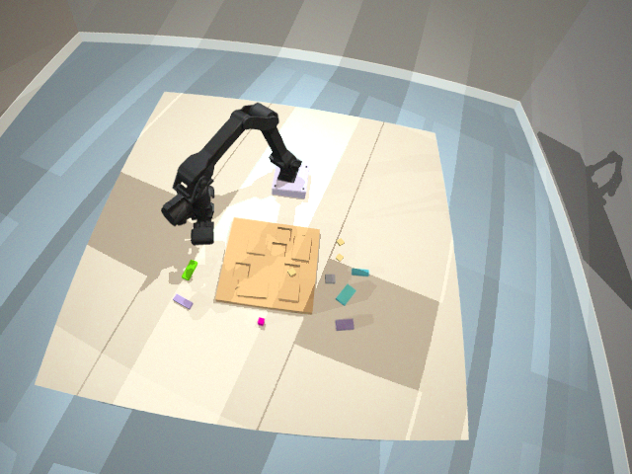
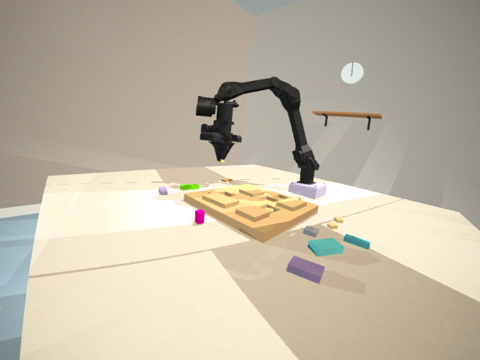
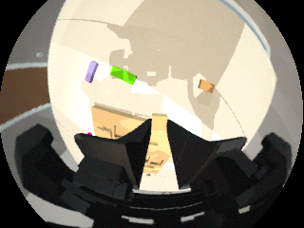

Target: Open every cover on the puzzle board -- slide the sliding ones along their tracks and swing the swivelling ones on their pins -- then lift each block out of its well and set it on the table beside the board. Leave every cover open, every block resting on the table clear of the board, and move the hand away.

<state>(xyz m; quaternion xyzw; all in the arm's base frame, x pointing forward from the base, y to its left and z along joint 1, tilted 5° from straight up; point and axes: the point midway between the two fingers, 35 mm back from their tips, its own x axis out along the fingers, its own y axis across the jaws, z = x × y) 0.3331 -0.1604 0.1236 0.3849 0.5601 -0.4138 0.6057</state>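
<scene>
Right now the tan puzzle board is 10 mm ahead of my gripper tip, 220 mm to the left of it and 90 mm below it. From my gripper tip the other things lie so: green block: 100 mm ahead, 30 mm to the right, 100 mm below; magenta block: 200 mm ahead, 230 mm to the left, 90 mm below; orange block: 110 mm behind, 100 mm to the right, 100 mm below.
</scene>
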